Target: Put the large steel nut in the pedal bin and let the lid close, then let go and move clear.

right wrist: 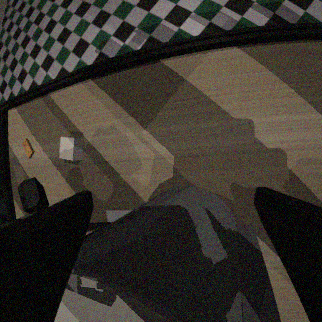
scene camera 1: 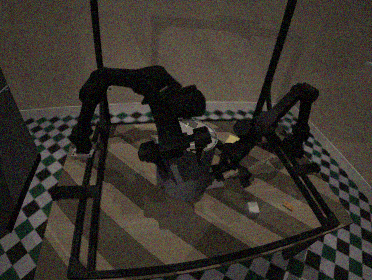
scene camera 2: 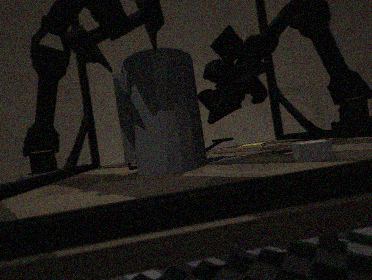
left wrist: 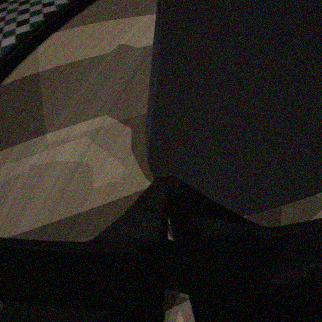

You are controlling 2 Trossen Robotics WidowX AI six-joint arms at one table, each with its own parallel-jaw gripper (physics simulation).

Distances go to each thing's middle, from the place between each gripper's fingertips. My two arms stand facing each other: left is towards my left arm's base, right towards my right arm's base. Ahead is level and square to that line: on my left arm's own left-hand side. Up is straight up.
My right hand is 120 mm past the pale round lid (right wrist: 81, 291), 30 mm to the right of it and 20 mm below it. Round my right hand: bin wall (scene camera 2: 161, 91): 120 mm behind, 90 mm below, 30 mm to the left; small pale cube (scene camera 2: 314, 150): 280 mm to the left, 210 mm below, 30 mm ahead.
The bin wall lies 100 mm to the right of my left hand, 40 mm behind it and 30 mm above it. Also, from my left hand: pale round lid 150 mm above, 100 mm to the right, 40 mm behind; small pale cube 140 mm to the left, 110 mm ahead, 80 mm below.
